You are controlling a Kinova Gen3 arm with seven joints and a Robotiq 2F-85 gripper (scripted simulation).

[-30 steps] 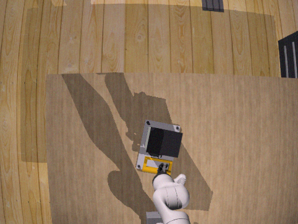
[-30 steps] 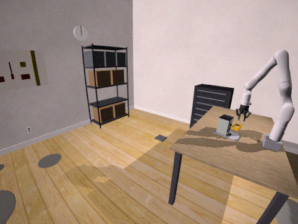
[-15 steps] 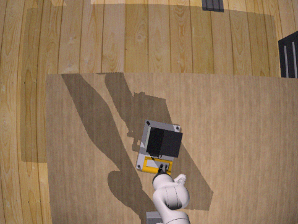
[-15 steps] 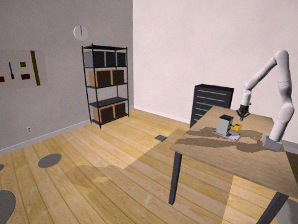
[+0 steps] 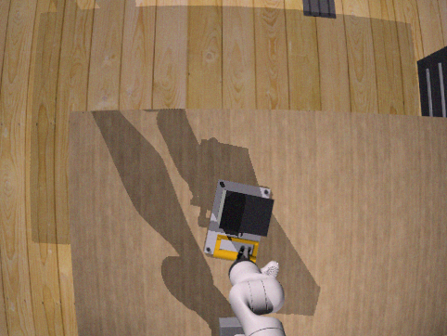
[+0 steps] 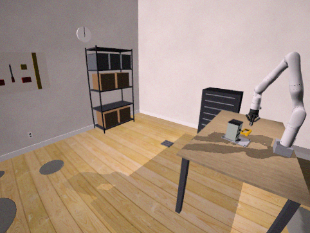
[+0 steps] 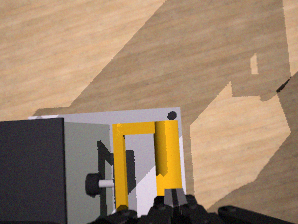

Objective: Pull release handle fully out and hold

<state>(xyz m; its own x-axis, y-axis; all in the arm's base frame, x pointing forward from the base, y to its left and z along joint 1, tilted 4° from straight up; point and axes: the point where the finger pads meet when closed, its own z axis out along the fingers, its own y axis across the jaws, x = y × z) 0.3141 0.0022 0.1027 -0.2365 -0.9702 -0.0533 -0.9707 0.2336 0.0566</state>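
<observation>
My gripper is now 19 cm above the grey base plate, 9 cm short of it and 2 cm to the left of it.
</observation>
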